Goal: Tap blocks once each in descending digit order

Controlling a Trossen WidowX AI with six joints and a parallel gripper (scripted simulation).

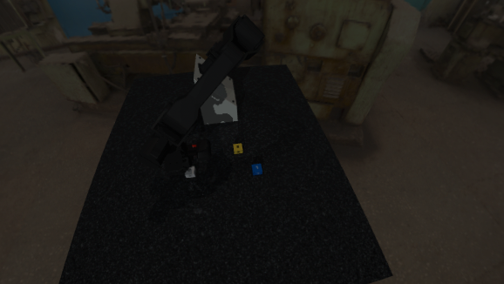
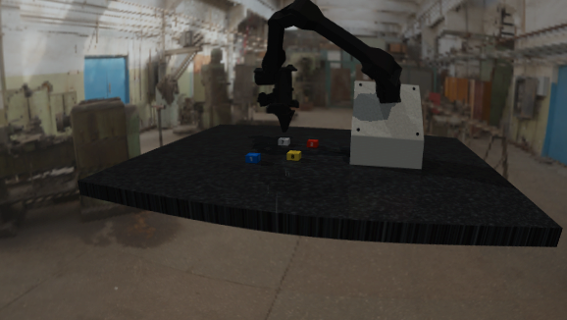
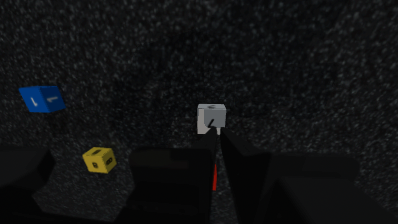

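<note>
The white block is 3 cm below my gripper tip and 1 cm to the left of it. Also, from my gripper tip: blue block: 23 cm to the left, 5 cm ahead, 3 cm below; yellow block: 19 cm to the left, 5 cm behind, 3 cm below; red block: 9 cm behind, 3 cm below, 2 cm to the left.
</note>
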